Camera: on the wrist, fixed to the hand. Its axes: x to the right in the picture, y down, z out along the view.
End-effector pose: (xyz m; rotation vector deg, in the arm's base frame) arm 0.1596 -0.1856 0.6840 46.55 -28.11 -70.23
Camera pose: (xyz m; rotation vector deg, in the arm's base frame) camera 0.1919 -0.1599 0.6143 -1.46 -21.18 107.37
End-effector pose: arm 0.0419 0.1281 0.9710 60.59 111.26 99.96
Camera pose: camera -0.0116 0.0694 0.9550 -57.68 33.84 -28.91
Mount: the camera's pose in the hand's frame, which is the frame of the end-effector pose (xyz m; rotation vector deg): -0.0089 -0.0303 -0.0746 8.14 54.48 171.32
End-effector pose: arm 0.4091 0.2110 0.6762 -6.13 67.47 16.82
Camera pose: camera 0.3479 0.1630 0.6537 -79.52 -46.11 -112.85
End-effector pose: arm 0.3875 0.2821 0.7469 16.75 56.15 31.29
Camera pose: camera 0.3297 0.2514 0.6992 -58.28 -19.44 -118.94
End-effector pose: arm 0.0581 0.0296 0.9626 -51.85 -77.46 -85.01
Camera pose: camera 0.0365 -0.0432 0.9345 -39.87 57.32 43.08
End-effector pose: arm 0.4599 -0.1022 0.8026 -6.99 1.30 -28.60
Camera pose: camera 0.4338 -0.1326 0.7322 20.31 53.31 141.81
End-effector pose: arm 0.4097 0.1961 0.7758 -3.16 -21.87 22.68
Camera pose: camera 0.4410 0.1663 0.7073 32.52 -54.34 -152.75
